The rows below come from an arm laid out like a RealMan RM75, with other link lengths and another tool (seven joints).
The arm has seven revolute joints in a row. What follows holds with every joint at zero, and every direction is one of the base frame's.
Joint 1 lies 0.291 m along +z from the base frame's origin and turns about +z.
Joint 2 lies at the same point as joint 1 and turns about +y.
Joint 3 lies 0.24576 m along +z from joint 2 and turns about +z.
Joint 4 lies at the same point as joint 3 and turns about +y.
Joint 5 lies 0.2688 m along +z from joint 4 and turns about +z.
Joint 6 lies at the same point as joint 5 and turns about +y.
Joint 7 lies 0.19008 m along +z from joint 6 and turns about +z.
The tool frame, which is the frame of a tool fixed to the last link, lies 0.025 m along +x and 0.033 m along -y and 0.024 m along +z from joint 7; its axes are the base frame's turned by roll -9.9, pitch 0 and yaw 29.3 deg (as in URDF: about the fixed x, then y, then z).
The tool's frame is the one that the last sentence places.
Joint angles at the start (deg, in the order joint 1, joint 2, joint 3, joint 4, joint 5, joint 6, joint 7): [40.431 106.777 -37.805 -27.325 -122.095 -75.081 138.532]
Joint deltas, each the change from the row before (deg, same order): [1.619 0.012 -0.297 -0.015 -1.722 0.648 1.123]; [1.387 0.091 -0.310 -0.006 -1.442 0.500 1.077]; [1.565 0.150 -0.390 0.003 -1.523 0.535 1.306]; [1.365 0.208 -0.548 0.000 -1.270 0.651 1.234]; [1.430 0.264 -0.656 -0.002 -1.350 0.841 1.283]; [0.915 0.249 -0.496 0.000 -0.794 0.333 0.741]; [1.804 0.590 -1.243 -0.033 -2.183 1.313 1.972]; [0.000 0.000 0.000 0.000 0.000 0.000 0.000]
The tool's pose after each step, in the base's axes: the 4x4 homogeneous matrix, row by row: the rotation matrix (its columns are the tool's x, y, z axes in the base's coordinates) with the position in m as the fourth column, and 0 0 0 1 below. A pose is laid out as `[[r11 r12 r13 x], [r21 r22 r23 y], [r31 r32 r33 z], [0 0 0 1]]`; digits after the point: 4 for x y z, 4 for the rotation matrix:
[[-0.3986 -0.8817 -0.2523 0.3287], [-0.8272 0.2269 0.5141 0.4686], [-0.3960 0.4136 -0.8198 0.0428], [0 0 0 1]]
[[-0.3875 -0.8905 -0.2385 0.3223], [-0.8336 0.2280 0.5031 0.4740], [-0.3936 0.3938 -0.8307 0.0409], [0 0 0 1]]
[[-0.3765 -0.8989 -0.2241 0.3144], [-0.8403 0.2295 0.4911 0.4799], [-0.3901 0.3732 -0.8418 0.0385], [0 0 0 1]]
[[-0.3669 -0.9064 -0.2092 0.3074], [-0.8454 0.2310 0.4816 0.4850], [-0.3882 0.3536 -0.8510 0.0356], [0 0 0 1]]
[[-0.3556 -0.9148 -0.1916 0.3003], [-0.8500 0.2313 0.4733 0.4905], [-0.3887 0.3312 -0.8598 0.0325], [0 0 0 1]]
[[-0.3467 -0.9200 -0.1828 0.2949], [-0.8554 0.2301 0.4641 0.4932], [-0.3849 0.3173 -0.8667 0.0294], [0 0 0 1]]
[[-0.3308 -0.9318 -0.1496 0.2869], [-0.8614 0.2334 0.4510 0.4987], [-0.3854 0.2780 -0.8799 0.0231], [0 0 0 1]]
[[-0.3308 -0.9318 -0.1496 0.2869], [-0.8614 0.2334 0.4510 0.4987], [-0.3854 0.2780 -0.8799 0.0231], [0 0 0 1]]

